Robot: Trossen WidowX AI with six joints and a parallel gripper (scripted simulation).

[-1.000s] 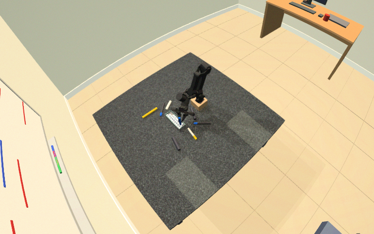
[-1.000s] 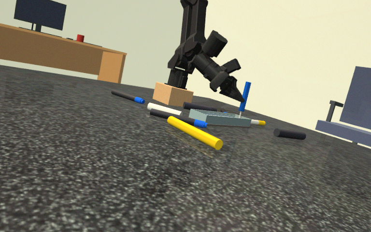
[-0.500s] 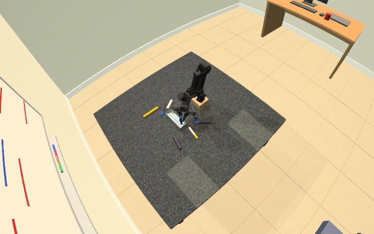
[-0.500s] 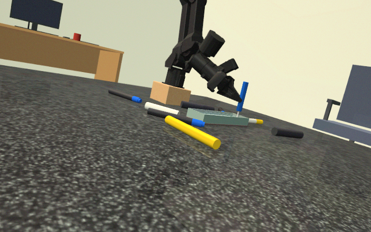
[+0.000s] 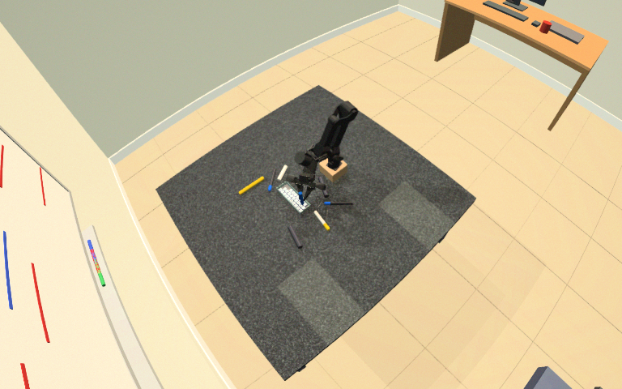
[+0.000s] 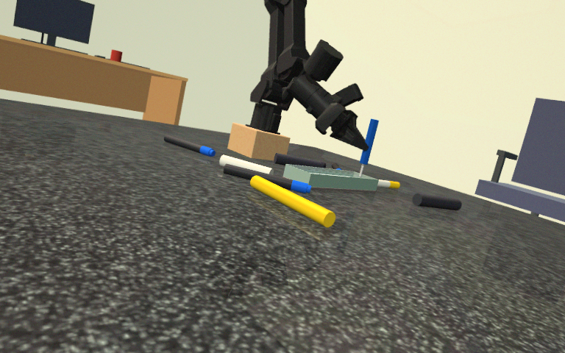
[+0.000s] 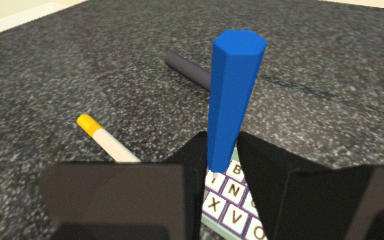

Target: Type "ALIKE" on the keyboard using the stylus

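Now: the keyboard 8 cm to the right of my gripper tip, 7 cm below it and 2 cm behind it. Round my gripper tip: white stick (23 cm to the right, 10 cm behind, 7 cm below); then blue stylus (2 cm below); then white-and-yellow marker (13 cm to the left, 7 cm below).
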